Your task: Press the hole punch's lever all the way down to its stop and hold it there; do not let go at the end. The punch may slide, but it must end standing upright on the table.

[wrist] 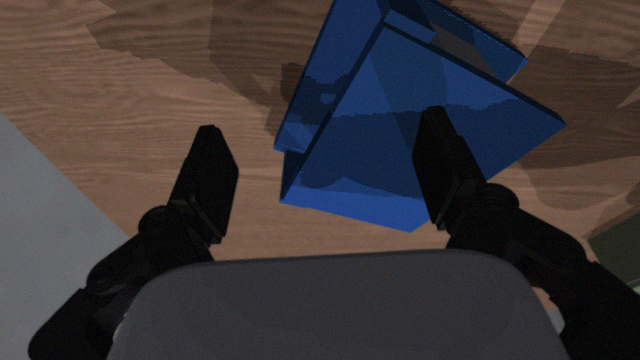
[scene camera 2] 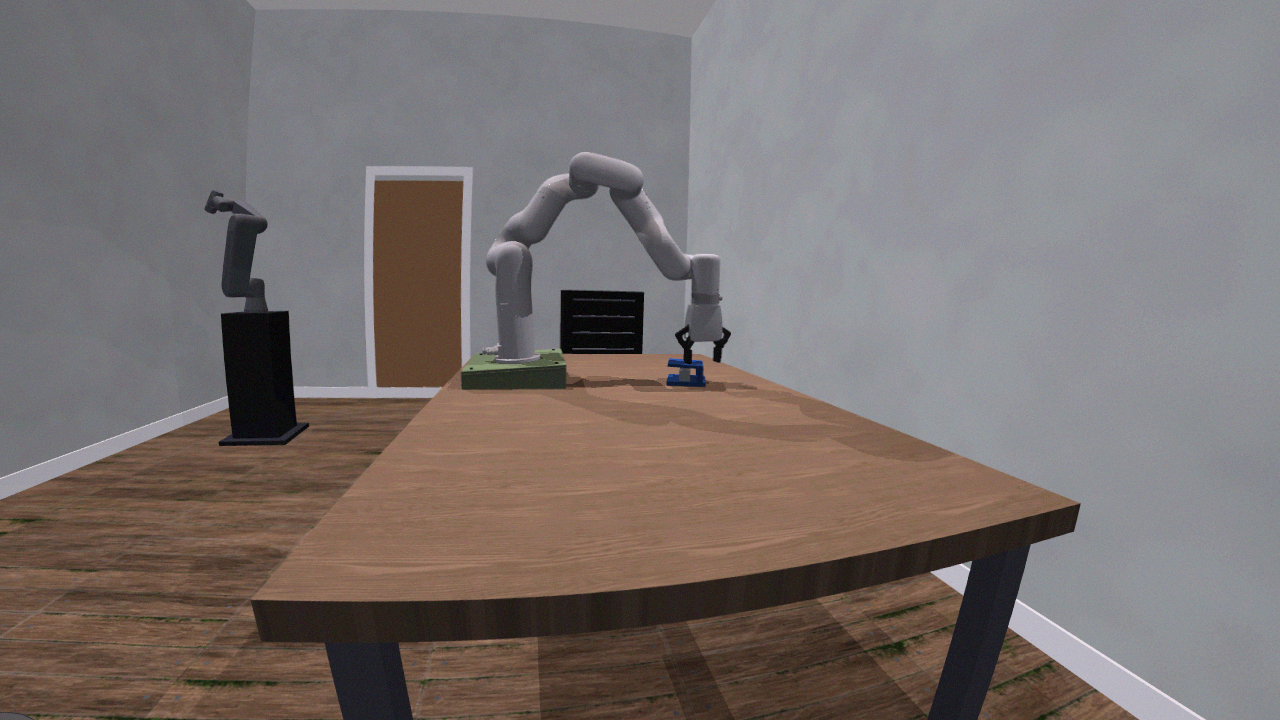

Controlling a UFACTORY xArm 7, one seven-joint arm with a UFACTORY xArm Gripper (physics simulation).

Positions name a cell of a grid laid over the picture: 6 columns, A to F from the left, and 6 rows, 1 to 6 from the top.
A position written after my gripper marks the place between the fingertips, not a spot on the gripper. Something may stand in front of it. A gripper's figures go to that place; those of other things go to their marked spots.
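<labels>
Blue punch lever (wrist: D3) at 0.14 m from the lens; my gripper (wrist: D3) at 0.12 m from the lens.
</labels>
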